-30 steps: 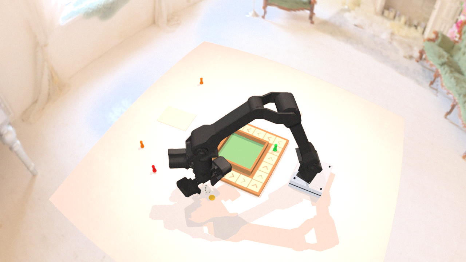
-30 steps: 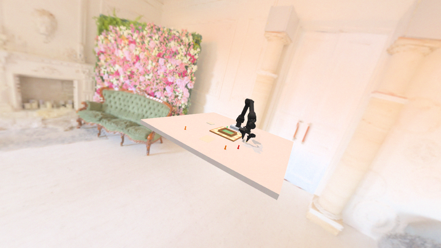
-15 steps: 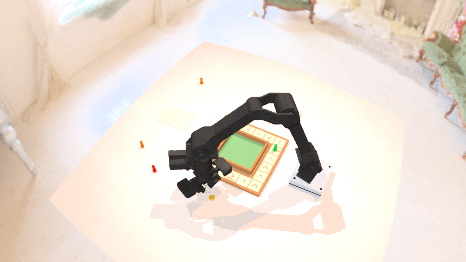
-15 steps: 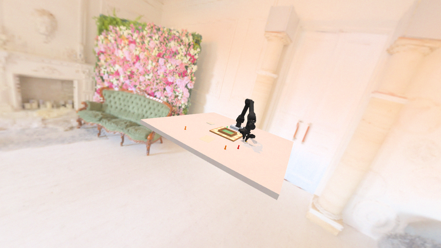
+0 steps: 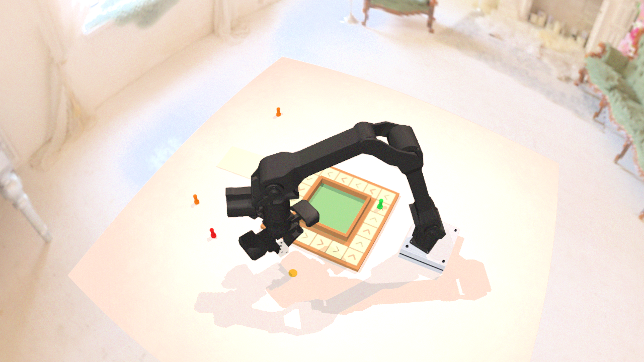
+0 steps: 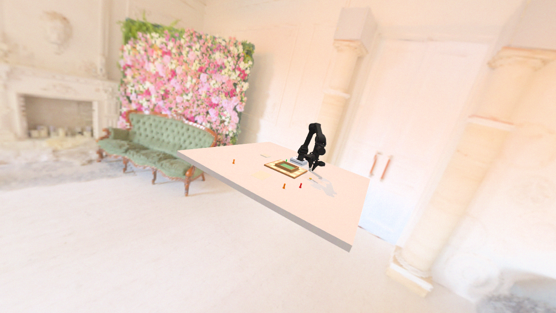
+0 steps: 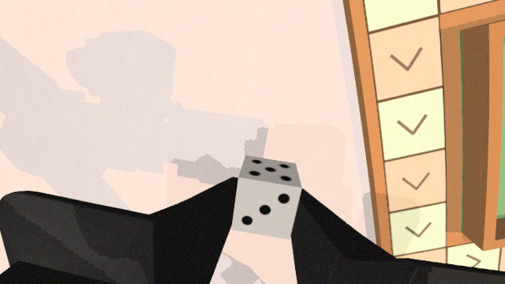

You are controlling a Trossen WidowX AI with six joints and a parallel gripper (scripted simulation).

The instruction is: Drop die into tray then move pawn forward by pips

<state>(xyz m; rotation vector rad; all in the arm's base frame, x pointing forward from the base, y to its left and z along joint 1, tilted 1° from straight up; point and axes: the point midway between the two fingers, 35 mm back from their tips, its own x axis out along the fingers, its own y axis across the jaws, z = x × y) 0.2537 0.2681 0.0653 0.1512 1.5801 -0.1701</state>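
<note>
My gripper tip is 31 cm to the left of the green pawn, 8 cm past it and 5 cm above it. From my gripper tip the other things lie so: yellow disc: 8 cm below, 3 cm behind; then red pawn: 21 cm ahead, 6 cm to the left, 6 cm below; then white die: right at my gripper tip.
</note>
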